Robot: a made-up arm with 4 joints.
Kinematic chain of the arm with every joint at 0, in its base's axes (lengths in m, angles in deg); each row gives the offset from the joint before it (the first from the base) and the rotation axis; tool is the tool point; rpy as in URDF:
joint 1: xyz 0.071 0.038 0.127 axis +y
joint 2: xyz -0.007 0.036 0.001 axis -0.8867 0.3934 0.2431
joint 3: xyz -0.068 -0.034 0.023 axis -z
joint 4: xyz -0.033 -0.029 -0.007 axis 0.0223 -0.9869 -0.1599
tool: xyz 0.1 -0.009 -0.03 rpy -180 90 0
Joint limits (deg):
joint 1: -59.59..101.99
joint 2: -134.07..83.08
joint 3: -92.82..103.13
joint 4: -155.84..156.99
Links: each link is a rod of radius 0.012 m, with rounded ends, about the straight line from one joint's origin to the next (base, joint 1, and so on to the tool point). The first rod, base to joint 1, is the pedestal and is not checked.
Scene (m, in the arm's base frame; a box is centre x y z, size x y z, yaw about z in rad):
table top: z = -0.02
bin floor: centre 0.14 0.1 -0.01 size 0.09 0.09 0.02 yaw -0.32
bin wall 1: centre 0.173 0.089 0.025 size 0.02 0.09 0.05 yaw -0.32
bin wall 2: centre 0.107 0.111 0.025 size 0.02 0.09 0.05 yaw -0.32
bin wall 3: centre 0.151 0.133 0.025 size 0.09 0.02 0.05 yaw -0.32
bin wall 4: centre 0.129 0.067 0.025 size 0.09 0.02 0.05 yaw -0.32
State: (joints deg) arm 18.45 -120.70 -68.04 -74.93
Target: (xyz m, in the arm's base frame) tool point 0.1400 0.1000 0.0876
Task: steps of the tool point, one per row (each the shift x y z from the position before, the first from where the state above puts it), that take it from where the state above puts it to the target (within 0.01 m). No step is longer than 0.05 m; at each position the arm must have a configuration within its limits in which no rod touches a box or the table.
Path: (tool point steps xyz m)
1: -0.0205 -0.0147 -0.0082
2: -0.0183 -0.0171 -0.0006
3: -0.0138 -0.0185 0.0060
4: -0.0074 -0.0186 0.0104
5: -0.0001 -0.0174 0.0123
6: 0.0072 -0.0149 0.0117
7: 0.0136 -0.0114 0.0087
8: 0.0179 -0.0068 0.0036
9: 0.0198 -0.0014 -0.0024
10: 0.0189 0.0045 -0.0086
11: 0.0152 0.0103 -0.0136
12: 0.0092 0.0159 -0.0167

